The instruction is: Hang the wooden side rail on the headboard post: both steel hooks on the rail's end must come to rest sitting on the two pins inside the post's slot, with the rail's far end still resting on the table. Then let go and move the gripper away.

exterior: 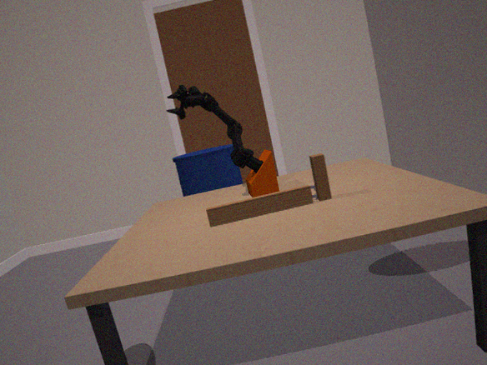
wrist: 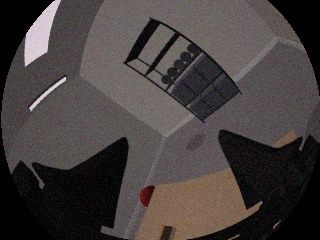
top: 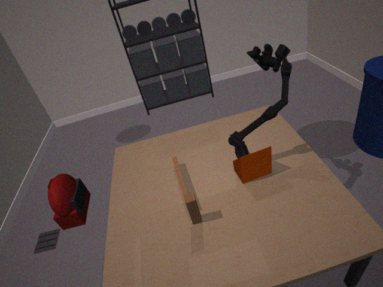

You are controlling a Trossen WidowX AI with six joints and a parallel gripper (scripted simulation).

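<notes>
The headboard post is 61 cm ahead of my gripper tip, 57 cm to the left of it and 46 cm below it.
</notes>
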